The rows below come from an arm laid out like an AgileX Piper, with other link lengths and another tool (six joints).
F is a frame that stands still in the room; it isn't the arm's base.
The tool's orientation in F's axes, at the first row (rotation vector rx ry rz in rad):
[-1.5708, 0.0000, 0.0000]
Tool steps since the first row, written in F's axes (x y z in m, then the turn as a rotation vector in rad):
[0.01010, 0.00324, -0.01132, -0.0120, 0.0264, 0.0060]
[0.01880, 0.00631, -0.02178, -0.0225, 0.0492, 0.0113]
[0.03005, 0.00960, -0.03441, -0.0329, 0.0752, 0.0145]
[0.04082, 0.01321, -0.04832, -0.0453, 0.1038, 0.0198]
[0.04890, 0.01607, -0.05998, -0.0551, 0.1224, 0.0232]
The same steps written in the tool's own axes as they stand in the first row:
[0.01010, 0.01132, 0.00324, -0.0120, -0.0060, 0.0264]
[0.01880, 0.02178, 0.00631, -0.0225, -0.0113, 0.0492]
[0.03005, 0.03441, 0.00960, -0.0329, -0.0145, 0.0752]
[0.04082, 0.04832, 0.01321, -0.0453, -0.0198, 0.1038]
[0.04890, 0.05998, 0.01607, -0.0551, -0.0232, 0.1224]

